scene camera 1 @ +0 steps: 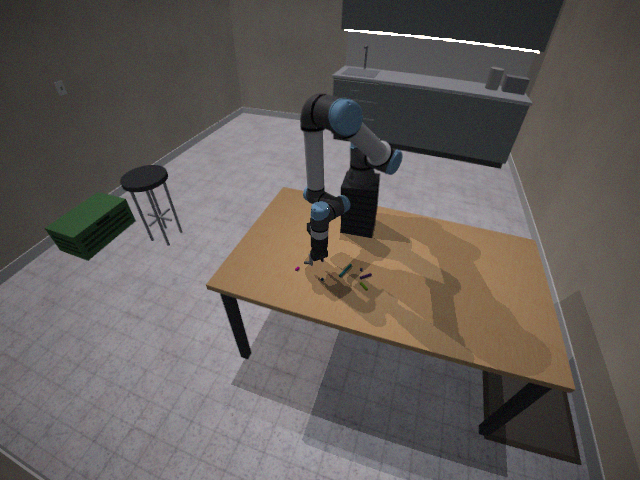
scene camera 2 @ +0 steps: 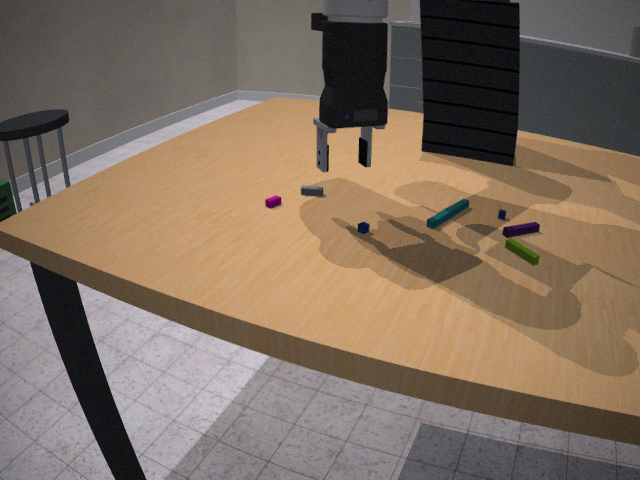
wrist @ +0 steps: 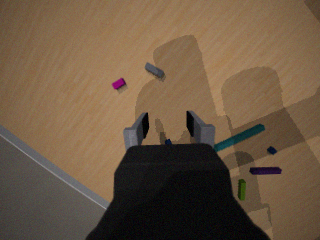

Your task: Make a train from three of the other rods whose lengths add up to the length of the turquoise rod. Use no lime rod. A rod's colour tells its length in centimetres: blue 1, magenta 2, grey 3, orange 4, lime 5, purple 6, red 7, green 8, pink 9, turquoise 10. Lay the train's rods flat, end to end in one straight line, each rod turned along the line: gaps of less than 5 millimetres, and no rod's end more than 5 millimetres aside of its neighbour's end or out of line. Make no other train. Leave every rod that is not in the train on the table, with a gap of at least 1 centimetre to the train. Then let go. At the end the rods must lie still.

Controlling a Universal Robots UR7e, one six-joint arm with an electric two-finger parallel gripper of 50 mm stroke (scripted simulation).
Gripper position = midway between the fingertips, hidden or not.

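The gripper (scene camera 2: 343, 167) is visible; the wrist view also shows the gripper (wrist: 167, 119).
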